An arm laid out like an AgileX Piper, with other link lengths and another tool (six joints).
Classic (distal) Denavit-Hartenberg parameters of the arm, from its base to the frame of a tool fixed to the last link. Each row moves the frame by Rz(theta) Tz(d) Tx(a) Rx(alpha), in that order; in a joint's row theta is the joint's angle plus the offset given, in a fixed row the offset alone. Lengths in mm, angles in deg.
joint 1: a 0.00  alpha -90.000  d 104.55  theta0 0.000
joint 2: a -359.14  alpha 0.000  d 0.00  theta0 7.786
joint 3: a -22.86  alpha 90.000  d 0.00  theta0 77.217
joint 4: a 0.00  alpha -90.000  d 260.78  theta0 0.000
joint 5: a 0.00  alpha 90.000  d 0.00  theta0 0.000
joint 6: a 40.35  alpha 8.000  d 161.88  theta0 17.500
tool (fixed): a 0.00  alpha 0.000  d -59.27  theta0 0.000
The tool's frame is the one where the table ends.
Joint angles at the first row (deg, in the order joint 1, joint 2, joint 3, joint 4, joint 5, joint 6):
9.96 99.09 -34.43 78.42 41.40 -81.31
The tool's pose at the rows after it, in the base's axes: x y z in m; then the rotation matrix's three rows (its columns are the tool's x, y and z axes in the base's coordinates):
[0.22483 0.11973 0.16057], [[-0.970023 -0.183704 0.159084], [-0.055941 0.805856 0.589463], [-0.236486 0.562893 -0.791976]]
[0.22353 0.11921 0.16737], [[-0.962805 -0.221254 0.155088], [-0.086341 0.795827 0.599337], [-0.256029 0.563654 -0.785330]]
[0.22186 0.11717 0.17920], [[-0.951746 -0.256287 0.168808], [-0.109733 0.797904 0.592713], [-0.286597 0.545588 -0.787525]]
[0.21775 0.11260 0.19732], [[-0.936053 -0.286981 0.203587], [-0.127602 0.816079 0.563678], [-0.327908 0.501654 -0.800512]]
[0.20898 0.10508 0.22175], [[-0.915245 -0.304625 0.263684], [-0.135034 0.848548 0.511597], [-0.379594 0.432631 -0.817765]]
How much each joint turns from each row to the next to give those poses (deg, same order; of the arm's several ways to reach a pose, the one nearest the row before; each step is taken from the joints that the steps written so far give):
0.00 -0.43 -0.32 -1.18 1.39 -0.39
0.00 -1.14 -0.65 -1.88 1.23 0.49
0.00 -2.44 -0.99 -3.29 0.30 2.39
0.00 -4.14 -1.28 -5.57 -0.61 5.04
0.00 -5.95 -1.46 -8.10 -1.02 7.99

